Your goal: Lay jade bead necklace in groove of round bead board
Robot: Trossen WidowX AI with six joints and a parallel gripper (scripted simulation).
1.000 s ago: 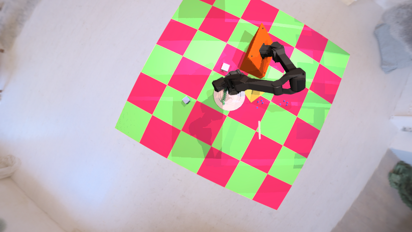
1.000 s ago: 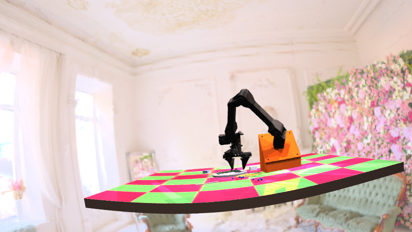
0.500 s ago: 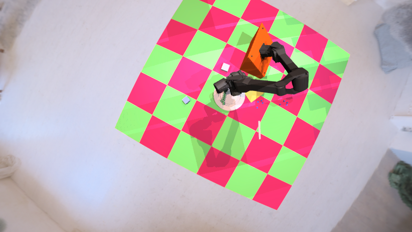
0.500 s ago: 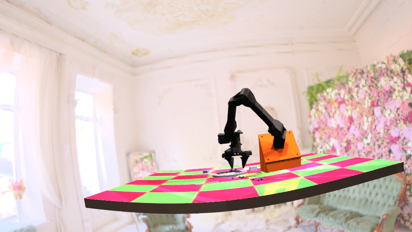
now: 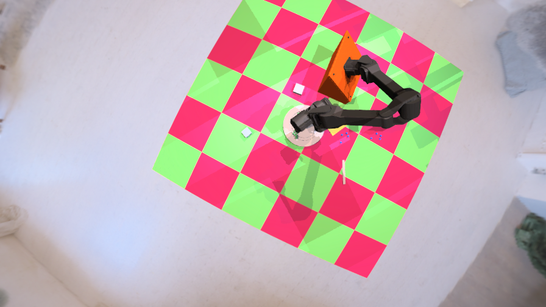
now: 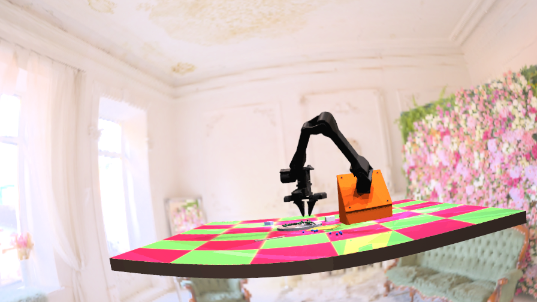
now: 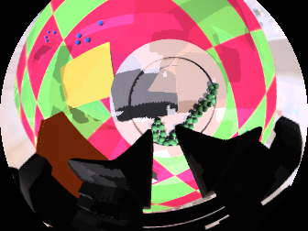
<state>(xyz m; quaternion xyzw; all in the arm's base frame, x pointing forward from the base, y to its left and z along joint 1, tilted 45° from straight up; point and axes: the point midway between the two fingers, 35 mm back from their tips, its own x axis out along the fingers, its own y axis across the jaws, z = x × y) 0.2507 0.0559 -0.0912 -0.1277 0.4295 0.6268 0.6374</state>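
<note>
Right now the round bead board is 3 cm ahead of my gripper tip and 4 cm below it. From my gripper tip the other things lie so: pale blue cube: 21 cm ahead, 21 cm to the right, 4 cm below; then white cube: 10 cm behind, 11 cm to the right, 4 cm below; then yellow patch: 8 cm behind, 13 cm to the left, 5 cm below.
</note>
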